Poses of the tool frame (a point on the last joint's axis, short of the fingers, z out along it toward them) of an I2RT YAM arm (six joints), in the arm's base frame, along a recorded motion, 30 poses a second.
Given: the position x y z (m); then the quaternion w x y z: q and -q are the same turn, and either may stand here.
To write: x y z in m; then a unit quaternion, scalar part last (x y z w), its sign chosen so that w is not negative. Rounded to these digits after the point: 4 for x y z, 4 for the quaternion.
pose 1, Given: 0.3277 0.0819 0.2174 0.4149 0.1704 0.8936 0.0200
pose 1, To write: 0.3277 0.0819 0.2174 0.1704 0.8936 0.0200 0.4149
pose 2, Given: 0.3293 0.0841 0.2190 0.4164 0.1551 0.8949 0.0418
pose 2, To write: 0.3293 0.0841 0.2190 0.1551 0.8949 0.0418 0.4164
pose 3, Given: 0.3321 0.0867 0.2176 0.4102 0.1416 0.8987 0.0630
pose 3, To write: 0.3321 0.0867 0.2176 0.1416 0.8987 0.0630 0.4102
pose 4, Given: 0.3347 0.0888 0.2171 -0.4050 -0.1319 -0.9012 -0.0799
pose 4, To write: 0.3347 0.0888 0.2171 0.1319 0.9012 0.0799 0.4050
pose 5, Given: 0.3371 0.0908 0.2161 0.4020 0.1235 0.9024 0.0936
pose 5, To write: 0.3371 0.0908 0.2161 0.1235 0.9024 0.0936 0.4020
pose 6, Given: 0.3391 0.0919 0.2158 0.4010 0.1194 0.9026 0.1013
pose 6, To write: 0.3391 0.0919 0.2158 0.1194 0.9026 0.1013 0.4010
